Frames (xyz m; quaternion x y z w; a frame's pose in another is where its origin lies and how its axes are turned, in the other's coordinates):
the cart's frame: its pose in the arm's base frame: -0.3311 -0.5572 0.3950 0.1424 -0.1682 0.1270 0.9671
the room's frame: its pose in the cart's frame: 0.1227 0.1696 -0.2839 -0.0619 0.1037 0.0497 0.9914
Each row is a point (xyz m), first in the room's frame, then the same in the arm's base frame.
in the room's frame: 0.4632 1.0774 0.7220
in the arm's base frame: -0.2457 0.7675 1.1083
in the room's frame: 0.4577 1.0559 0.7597
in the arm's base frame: -0.2482 0.7402 1.1423
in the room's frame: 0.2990 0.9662 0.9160
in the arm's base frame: -0.3841 0.5801 1.2589
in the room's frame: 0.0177 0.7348 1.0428
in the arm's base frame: -0.5783 0.2511 1.3119
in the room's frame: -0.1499 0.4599 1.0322
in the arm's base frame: -0.6329 -0.0596 1.2470
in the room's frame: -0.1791 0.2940 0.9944
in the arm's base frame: -0.5951 -0.2182 1.1901
